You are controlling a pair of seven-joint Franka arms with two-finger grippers.
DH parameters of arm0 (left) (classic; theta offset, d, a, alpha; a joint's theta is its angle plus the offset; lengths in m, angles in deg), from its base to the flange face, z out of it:
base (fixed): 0 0 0 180
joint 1: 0 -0.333 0 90
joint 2: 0 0 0 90
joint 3: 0 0.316 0.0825 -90
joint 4: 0 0 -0.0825 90
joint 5: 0 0.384 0 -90
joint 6: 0 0 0.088 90
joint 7: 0 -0.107 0 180
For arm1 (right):
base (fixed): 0 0 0 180
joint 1: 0 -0.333 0 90
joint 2: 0 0 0 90
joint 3: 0 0.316 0.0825 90
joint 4: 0 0 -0.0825 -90
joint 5: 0 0.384 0 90
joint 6: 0 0 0.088 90
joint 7: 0 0.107 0 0
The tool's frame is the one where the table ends.
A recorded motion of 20 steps. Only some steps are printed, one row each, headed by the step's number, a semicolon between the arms.
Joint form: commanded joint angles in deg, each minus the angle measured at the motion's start. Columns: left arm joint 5, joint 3, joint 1, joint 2, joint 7, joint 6, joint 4; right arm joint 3, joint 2, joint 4, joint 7, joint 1, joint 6, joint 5.
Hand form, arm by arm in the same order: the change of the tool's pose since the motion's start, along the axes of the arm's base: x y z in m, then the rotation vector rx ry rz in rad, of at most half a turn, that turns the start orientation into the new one. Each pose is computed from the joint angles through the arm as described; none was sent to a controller.
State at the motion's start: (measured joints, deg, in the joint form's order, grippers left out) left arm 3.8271 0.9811 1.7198 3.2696 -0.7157 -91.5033 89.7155; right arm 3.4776 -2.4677 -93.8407 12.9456 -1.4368 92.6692 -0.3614
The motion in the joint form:
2: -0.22 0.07 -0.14 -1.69 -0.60 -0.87 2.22; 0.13 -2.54 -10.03 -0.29 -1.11 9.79 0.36
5: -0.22 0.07 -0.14 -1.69 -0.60 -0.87 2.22; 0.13 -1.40 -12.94 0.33 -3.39 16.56 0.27
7: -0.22 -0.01 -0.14 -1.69 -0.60 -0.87 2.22; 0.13 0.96 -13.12 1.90 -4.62 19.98 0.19
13: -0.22 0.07 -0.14 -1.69 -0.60 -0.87 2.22; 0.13 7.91 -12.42 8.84 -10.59 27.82 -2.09
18: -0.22 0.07 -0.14 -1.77 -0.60 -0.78 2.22; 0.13 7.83 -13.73 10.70 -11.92 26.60 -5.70
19: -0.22 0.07 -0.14 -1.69 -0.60 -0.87 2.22; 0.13 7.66 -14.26 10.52 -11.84 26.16 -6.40
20: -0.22 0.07 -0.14 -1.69 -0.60 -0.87 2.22; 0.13 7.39 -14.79 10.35 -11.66 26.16 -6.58
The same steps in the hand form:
2: -0.0080 0.0018 -0.0003 -0.0047 -0.0052 -0.0075; -0.0050 0.0125 -0.0445 0.0070 -0.0395 0.0267
5: -0.0080 0.0018 -0.0003 -0.0047 -0.0052 -0.0075; 0.0038 0.0351 -0.0688 0.0137 -0.0866 0.0564
7: -0.0080 0.0010 -0.0003 -0.0047 -0.0052 -0.0089; 0.0158 0.0485 -0.0874 0.0199 -0.1015 0.0511
13: -0.0080 0.0018 -0.0003 -0.0047 -0.0052 -0.0075; 0.0381 0.1127 -0.1383 0.0138 -0.1334 0.0513
18: -0.0085 0.0018 0.0004 -0.0047 -0.0050 -0.0074; 0.0296 0.1214 -0.1506 -0.0484 -0.1079 0.0691
19: -0.0080 0.0018 -0.0003 -0.0047 -0.0052 -0.0075; 0.0274 0.1191 -0.1540 -0.0634 -0.0975 0.0760
20: -0.0080 0.0018 -0.0003 -0.0047 -0.0052 -0.0075; 0.0258 0.1166 -0.1556 -0.0679 -0.0937 0.0774

